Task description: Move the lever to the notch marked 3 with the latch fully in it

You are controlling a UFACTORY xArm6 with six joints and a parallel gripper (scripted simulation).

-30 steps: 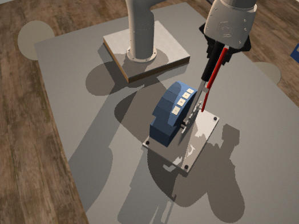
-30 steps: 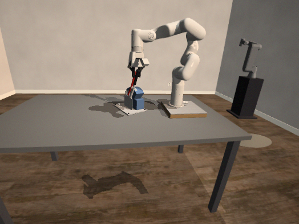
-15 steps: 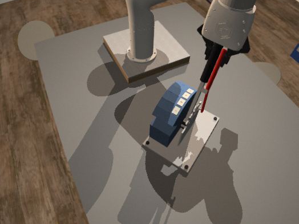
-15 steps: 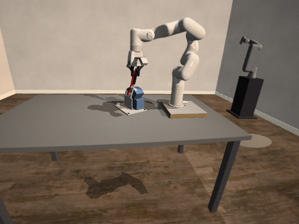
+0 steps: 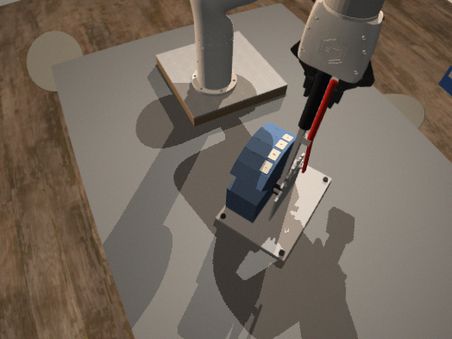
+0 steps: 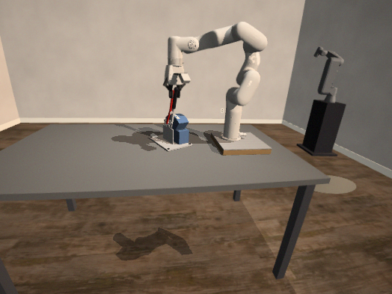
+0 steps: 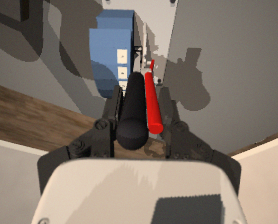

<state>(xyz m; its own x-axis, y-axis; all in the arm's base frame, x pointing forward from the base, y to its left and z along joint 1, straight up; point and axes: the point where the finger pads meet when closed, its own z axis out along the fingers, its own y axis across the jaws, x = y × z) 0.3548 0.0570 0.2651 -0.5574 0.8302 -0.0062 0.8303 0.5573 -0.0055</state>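
The red bar is 100 mm below my hand, 30 mm ahead of it and 10 mm to the right of it.
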